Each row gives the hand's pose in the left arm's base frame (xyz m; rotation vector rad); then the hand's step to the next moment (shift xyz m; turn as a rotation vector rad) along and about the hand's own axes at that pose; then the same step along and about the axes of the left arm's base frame.
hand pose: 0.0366 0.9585 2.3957 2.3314 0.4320 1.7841
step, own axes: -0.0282 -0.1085 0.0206 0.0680 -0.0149 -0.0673
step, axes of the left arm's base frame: -0.0003 0.0937 -0.0649 -0.0503 0.0340 0.0754
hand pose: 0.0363 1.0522 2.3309 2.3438 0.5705 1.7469
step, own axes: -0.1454 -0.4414 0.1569 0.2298 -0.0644 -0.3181
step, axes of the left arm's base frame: 0.0232 0.3609 -0.3314 -0.2588 0.1193 0.2774
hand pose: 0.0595 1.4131 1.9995 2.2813 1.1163 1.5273
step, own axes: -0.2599 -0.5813 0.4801 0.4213 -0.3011 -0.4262
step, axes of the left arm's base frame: 0.0787 0.3547 -0.7099 -0.4290 0.3863 0.3414
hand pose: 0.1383 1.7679 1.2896 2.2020 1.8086 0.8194
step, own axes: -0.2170 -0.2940 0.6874 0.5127 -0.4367 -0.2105
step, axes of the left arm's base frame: 0.0797 0.0070 -0.7744 -0.4232 0.5503 0.1261
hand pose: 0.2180 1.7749 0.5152 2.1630 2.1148 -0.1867
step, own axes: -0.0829 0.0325 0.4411 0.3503 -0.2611 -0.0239
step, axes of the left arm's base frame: 0.0261 -0.1551 -0.4216 -0.2532 0.3554 -0.0324
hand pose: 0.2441 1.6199 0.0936 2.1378 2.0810 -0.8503
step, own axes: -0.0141 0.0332 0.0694 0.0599 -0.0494 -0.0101
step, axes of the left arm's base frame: 0.0074 -0.0436 -0.0645 -0.0456 0.0636 0.0012
